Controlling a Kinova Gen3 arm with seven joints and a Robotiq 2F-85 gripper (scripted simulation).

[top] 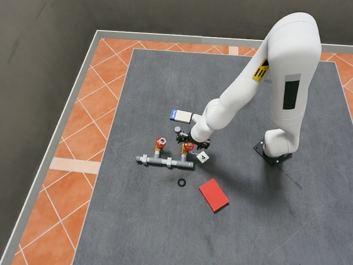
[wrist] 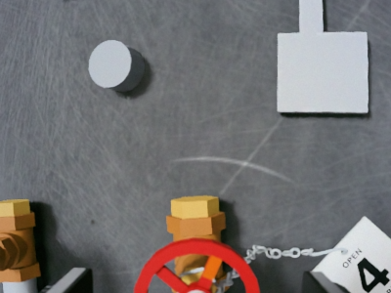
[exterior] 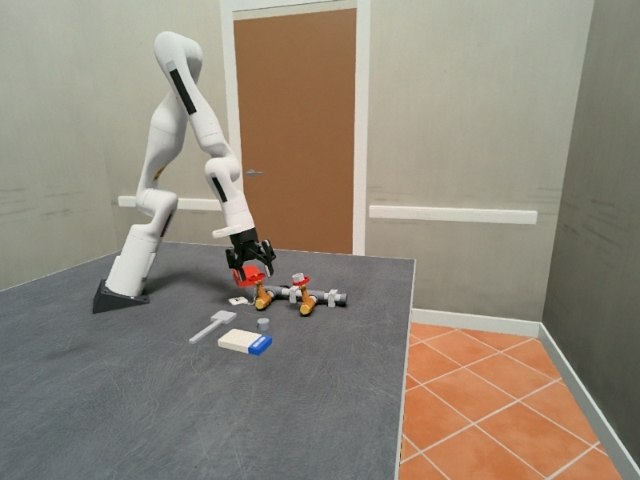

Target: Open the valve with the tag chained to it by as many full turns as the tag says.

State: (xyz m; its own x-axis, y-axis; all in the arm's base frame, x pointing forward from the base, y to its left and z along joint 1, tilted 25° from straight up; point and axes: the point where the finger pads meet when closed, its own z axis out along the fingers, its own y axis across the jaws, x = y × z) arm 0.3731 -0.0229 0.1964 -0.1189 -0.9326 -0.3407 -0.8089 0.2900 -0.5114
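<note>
Right now the white tag is 7 cm behind my hand, 2 cm to the left of it and 9 cm below it. The rest, counted from my hand: grey paddle 6 cm behind, 13 cm to the right, 9 cm below; then blue box 5 cm ahead, 21 cm to the right, 8 cm below; then red block 12 cm behind, 20 cm to the left, 8 cm below.
</note>
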